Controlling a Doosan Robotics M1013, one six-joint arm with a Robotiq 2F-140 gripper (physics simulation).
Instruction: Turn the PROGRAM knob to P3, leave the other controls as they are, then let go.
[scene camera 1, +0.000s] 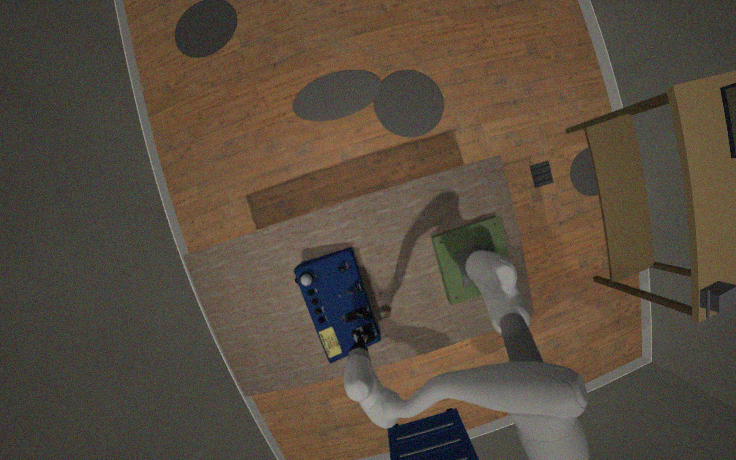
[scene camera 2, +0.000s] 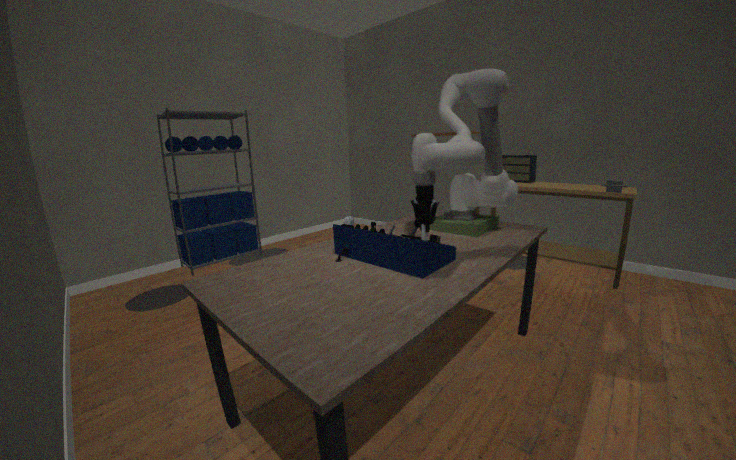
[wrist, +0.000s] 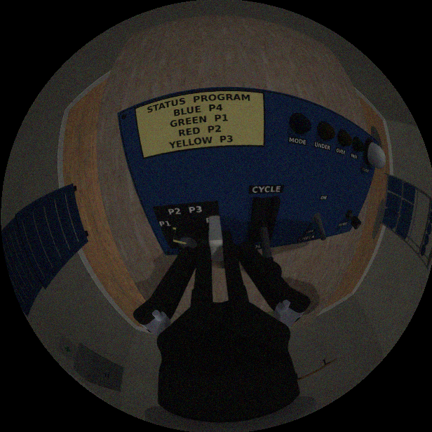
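Where they show: gripper, fingertip midpoint: (scene camera 1: 359, 329) (scene camera 2: 424, 239); arm's base at its link origin: (scene camera 1: 475, 264) (scene camera 2: 463, 218).
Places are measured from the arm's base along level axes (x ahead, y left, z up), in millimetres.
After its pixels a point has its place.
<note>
The blue control box (scene camera 1: 325, 263) {x 684, y -250, z 42 mm} (scene camera 2: 379, 252) {x 829, y 12, z 5 mm} (wrist: 190, 175) lies on the table (scene camera 1: 244, 303) {x 1212, y -157, z -59 mm} (scene camera 2: 303, 314) {x 1281, y 84, z -60 mm}. The PROGRAM knob (wrist: 189, 242) is at the box's near left in the wrist view, dark and partly behind a black finger. Its yellow pointer line points left, below the P1 label; the P2 and P3 labels show above. My gripper (scene camera 1: 360, 337) {x 644, y 116, z 32 mm} (scene camera 2: 424, 235) {x 644, y 116, z 32 mm} (wrist: 214, 224) is shut and empty. Its pale fingertips are together, low over the panel, just right of the knob in the wrist view, partly covering the fourth label. Contact with the knob cannot be made out.
The CYCLE lever (wrist: 266, 242) stands right of the fingers in the wrist view. Further right are a toggle (wrist: 319, 226), the MODE knob (wrist: 300, 123), several dark buttons and a white knob (wrist: 376, 155) (scene camera 1: 306, 279) {x 770, y -222, z 121 mm}. A green plate (scene camera 1: 442, 265) {x 163, y -51, z 1 mm} (scene camera 2: 461, 226) {x 172, y 69, z -9 mm} bears the arm's base.
</note>
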